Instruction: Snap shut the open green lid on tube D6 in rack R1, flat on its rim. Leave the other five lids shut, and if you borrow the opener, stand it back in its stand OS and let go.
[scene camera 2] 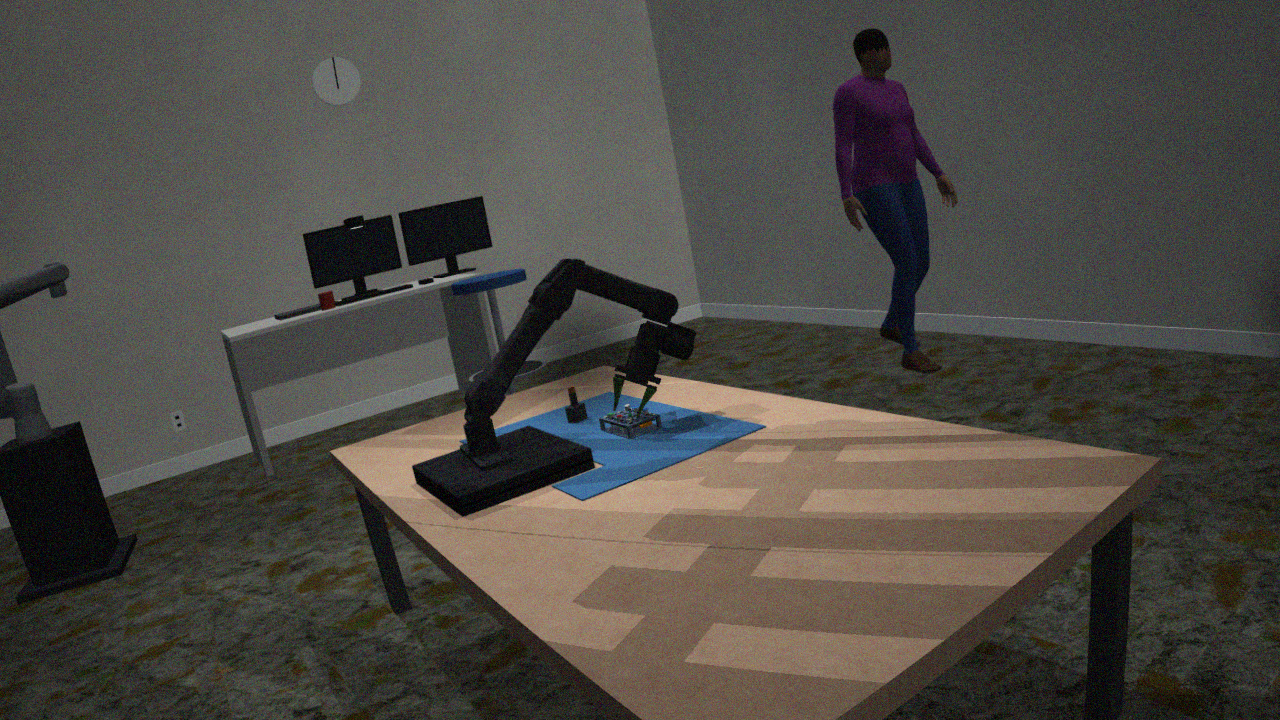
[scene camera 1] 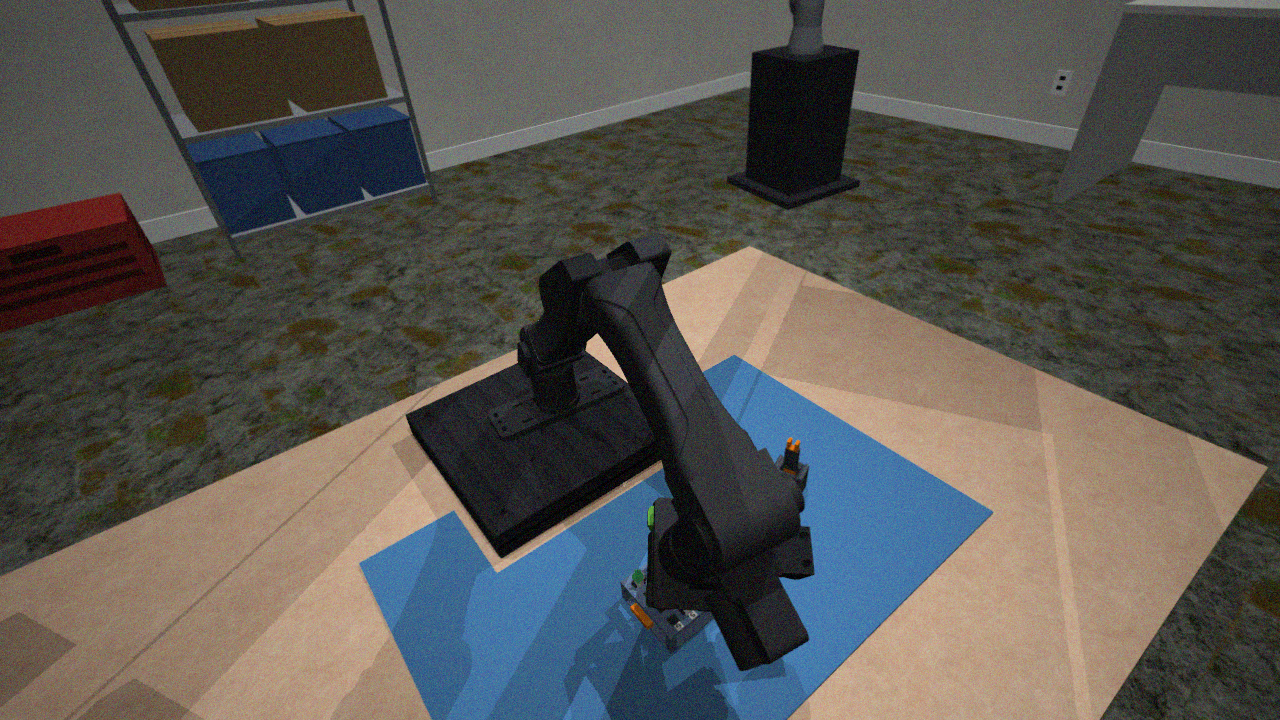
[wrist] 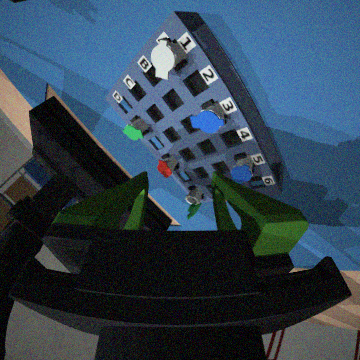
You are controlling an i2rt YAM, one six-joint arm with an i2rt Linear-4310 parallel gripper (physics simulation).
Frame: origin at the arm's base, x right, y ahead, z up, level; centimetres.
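Seen in the pictures: gripper, fingertip midpoint: (scene camera 2: 625,414) (scene camera 1: 664,566) (wrist: 179,177); arm's base, link origin: (scene camera 2: 485,455) (scene camera 1: 557,403) (wrist: 67,181).
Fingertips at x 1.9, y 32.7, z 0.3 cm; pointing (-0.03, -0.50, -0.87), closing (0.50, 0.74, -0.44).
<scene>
Offsets run from my fingertips to a thing's middle. "spot": to the spot under its first point. Level surfaces: height alone.
Rack R1 {dx -1.8, dy +1.6, dz -1.4 cm} (scene camera 1: 677,634) (scene camera 2: 631,431) (wrist: 234,85) stands on the blue mat. At its D6 corner, tube D6 {spot: dx +2.6, dy -0.3, dz -0.5 cm} (wrist: 194,195) has its green lid {dx +3.3, dy -0.2, dz +0.5 cm} (wrist: 193,210) open, hanging outward from the rim. The white lid {dx -7.3, dy +3.8, dz -0.2 cm} (wrist: 163,59), two blue lids (wrist: 207,121) (wrist: 242,173), another green lid {dx -4.7, dy -1.7, dz -0.2 cm} (wrist: 133,131) and the red lid {dx -0.9, dy -1.2, dz -0.2 cm} (wrist: 164,168) look shut. My gripper (scene camera 2: 630,411) (wrist: 179,177) is open and empty, its green fingers above the D6 end; the arm hides them in scene camera 1. The orange-tipped opener {dx -21.9, dy -3.9, dz +0.2 cm} (scene camera 1: 793,445) (scene camera 2: 572,394) stands upright in stand OS {dx -21.9, dy -3.9, dz -2.3 cm} (scene camera 1: 805,476) (scene camera 2: 575,412).
The blue mat {dz -4.3 cm} (scene camera 1: 904,501) (scene camera 2: 590,483) lies on the wooden table {dz -4.6 cm} (scene camera 1: 966,376) (scene camera 2: 805,591). The arm's black base plate (scene camera 1: 537,483) (scene camera 2: 501,479) (wrist: 82,155) is beside the mat. The opener's stand is apart from the rack. A person stands beyond the table.
</scene>
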